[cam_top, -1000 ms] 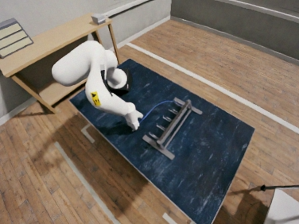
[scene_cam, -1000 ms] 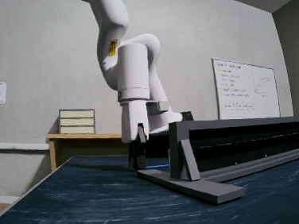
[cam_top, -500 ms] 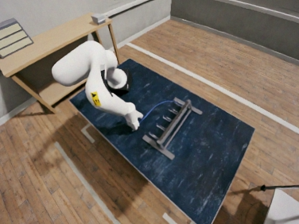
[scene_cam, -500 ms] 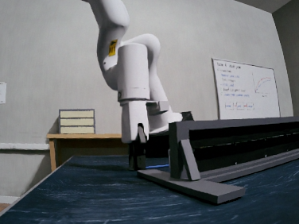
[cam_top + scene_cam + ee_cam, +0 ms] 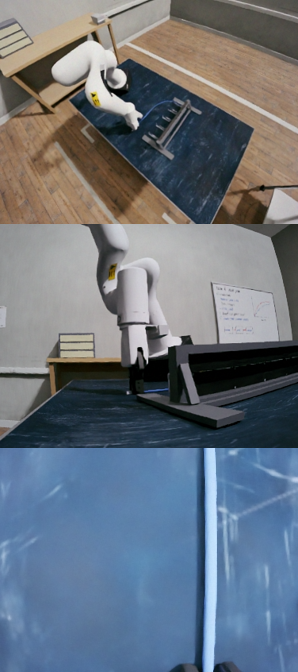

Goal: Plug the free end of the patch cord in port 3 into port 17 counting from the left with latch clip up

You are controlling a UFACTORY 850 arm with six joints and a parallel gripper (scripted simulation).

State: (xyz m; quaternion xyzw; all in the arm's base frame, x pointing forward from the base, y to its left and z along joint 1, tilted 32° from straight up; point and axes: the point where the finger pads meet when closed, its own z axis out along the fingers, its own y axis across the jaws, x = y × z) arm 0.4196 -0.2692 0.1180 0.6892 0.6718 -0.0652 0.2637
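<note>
Right now the white plug is 20 mm to the right of my hand and 10 mm below it.
</note>
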